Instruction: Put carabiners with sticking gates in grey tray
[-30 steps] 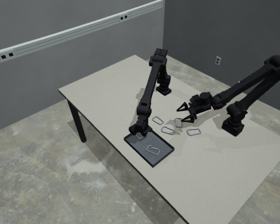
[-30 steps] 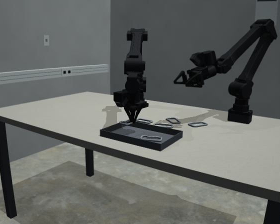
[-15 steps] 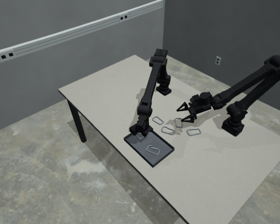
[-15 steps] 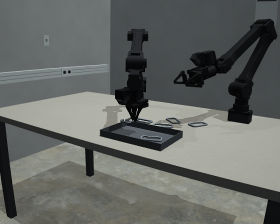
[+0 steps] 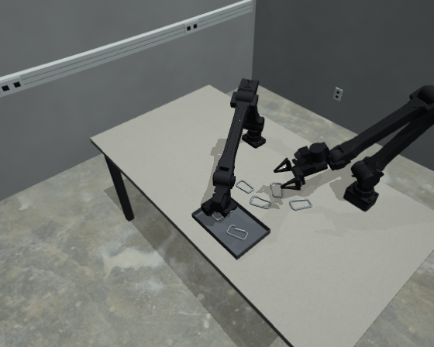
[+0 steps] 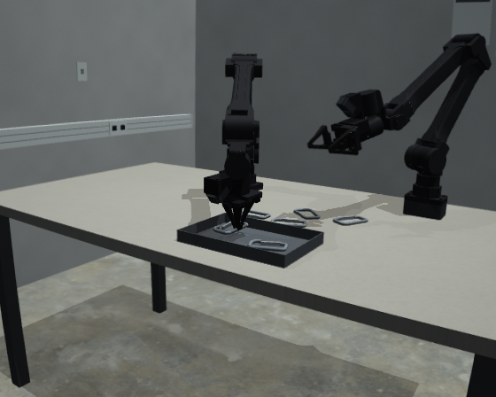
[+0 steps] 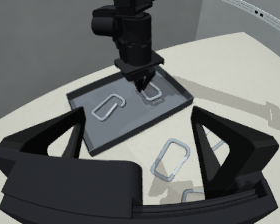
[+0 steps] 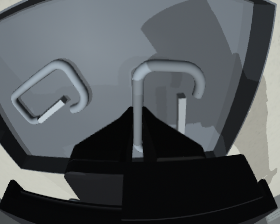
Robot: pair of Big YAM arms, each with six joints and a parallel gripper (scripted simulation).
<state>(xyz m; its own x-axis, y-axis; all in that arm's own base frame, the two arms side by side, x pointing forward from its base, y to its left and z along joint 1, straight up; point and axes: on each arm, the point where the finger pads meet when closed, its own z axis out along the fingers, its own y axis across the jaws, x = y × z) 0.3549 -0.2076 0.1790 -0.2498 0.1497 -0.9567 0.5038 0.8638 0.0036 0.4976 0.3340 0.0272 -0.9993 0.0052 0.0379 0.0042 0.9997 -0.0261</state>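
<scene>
Now: the grey tray 40 mm to the left of my right hand and 30 mm below it.
</scene>
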